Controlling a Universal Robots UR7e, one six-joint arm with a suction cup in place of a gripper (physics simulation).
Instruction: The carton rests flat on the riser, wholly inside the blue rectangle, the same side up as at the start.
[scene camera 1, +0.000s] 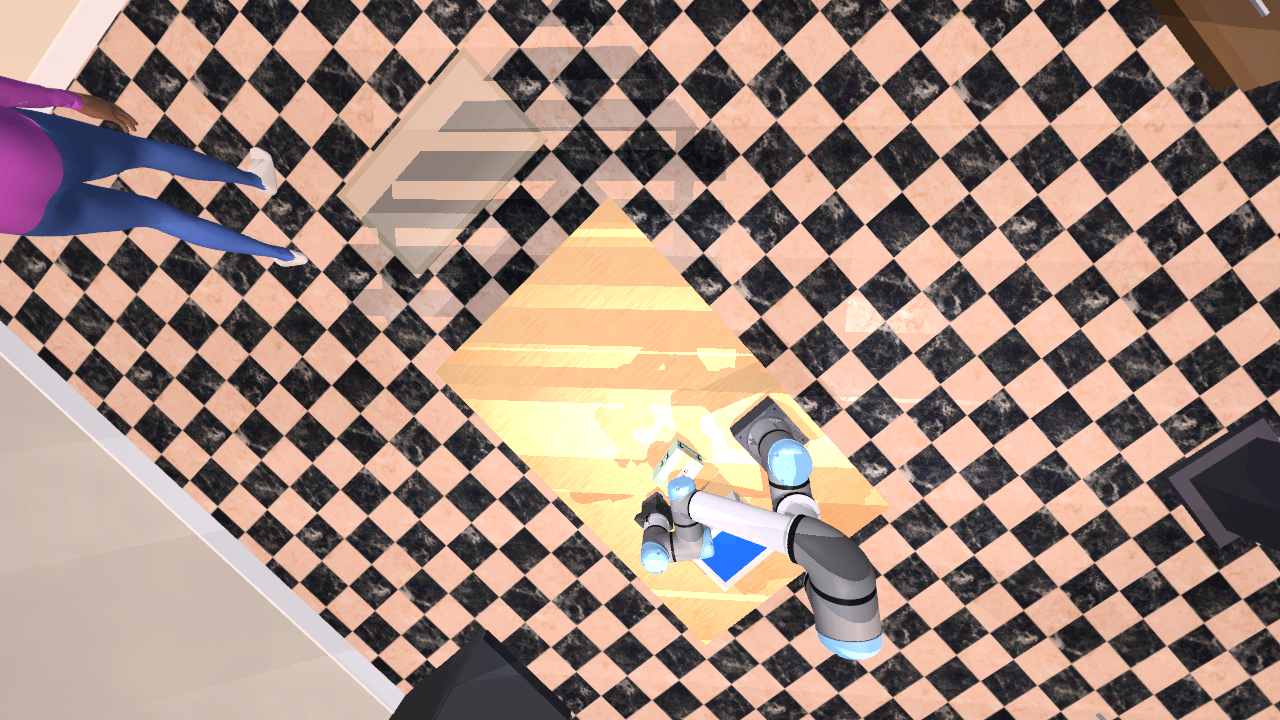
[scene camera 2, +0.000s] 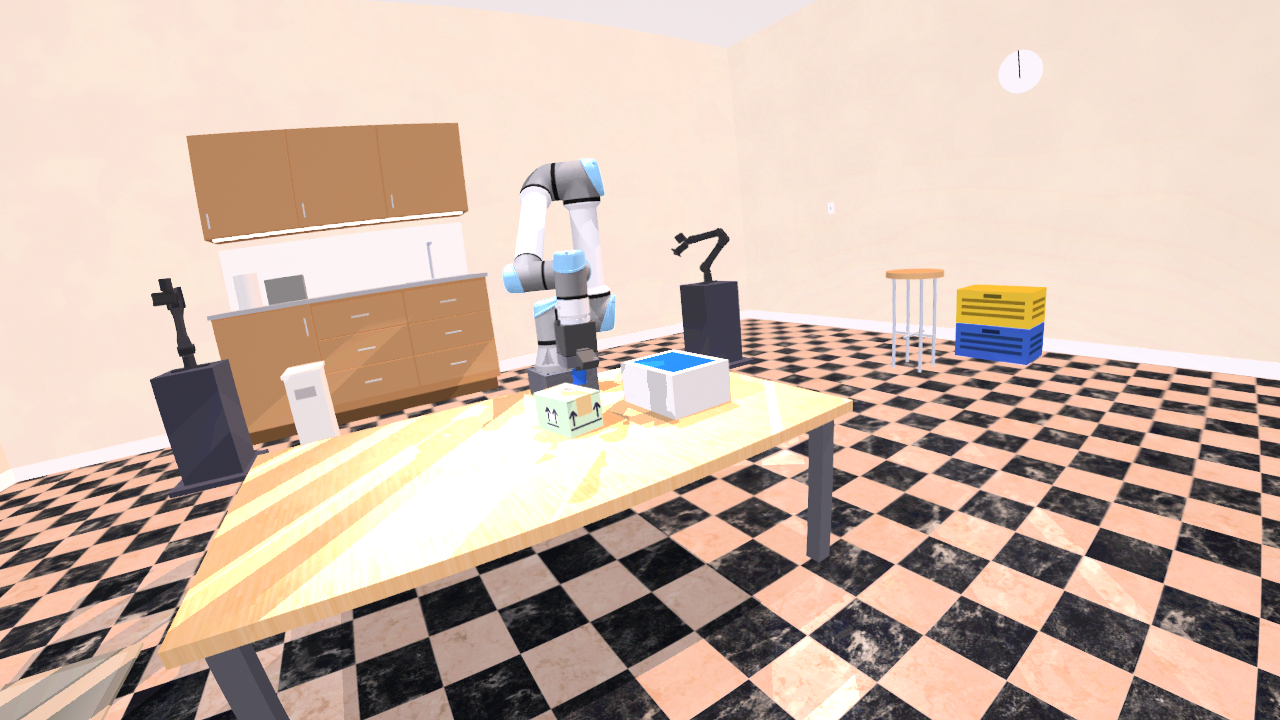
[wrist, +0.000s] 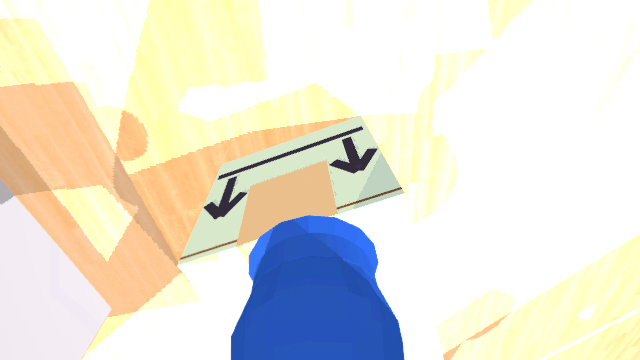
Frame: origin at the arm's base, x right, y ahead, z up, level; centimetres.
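Where they show: hand at its tool point: (scene camera 2: 580, 382) (wrist: 313, 268); arm's base at its link origin: (scene camera 1: 769, 438) (scene camera 2: 558, 367).
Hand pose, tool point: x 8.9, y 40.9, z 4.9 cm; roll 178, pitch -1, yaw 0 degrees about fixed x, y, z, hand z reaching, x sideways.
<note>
Things, the pixels of their centre, and the offset from my tool point. Level surfaces: height alone.
- pale green carton at the middle of its body: (wrist: 327, 258) (scene camera 2: 568, 409) (scene camera 1: 677, 467) dx +0.8, dy -9.4, dz -9.2 cm
- wooden table at its surface level: dz -14.1 cm
- white riser at the middle of its body: (scene camera 2: 674, 381) (scene camera 1: 728, 539) dx -31.4, dy -6.5, dz -8.1 cm
- blue rectangle at the middle of its body: (scene camera 2: 672, 361) (scene camera 1: 731, 550) dx -31.4, dy -6.5, dz -2.1 cm
The pale green carton (scene camera 1: 677, 457) (scene camera 2: 569, 410) (wrist: 291, 178) stands on the wooden table (scene camera 1: 573, 340) (scene camera 2: 447, 502), its printed arrows upright in the second scene view. The white riser (scene camera 2: 677, 386) (wrist: 40, 277) stands to its right, and the blue rectangle (scene camera 1: 736, 555) (scene camera 2: 670, 362) on top of it is bare. My blue suction cup (scene camera 2: 583, 356) (wrist: 313, 232) hangs just over the carton's top, near the edge with the tan tape. It holds nothing. I cannot tell whether it touches the carton, since the top is washed out in the wrist view.
The arm's base (scene camera 1: 767, 427) sits on the table behind the riser. A person (scene camera 1: 53, 179) stands on the floor far to the left. Dark pedestals (scene camera 2: 200, 420) (scene camera 2: 712, 317), a white bin (scene camera 2: 309, 403), a stool (scene camera 2: 913, 305) and stacked crates (scene camera 2: 999, 322) stand around the table.
</note>
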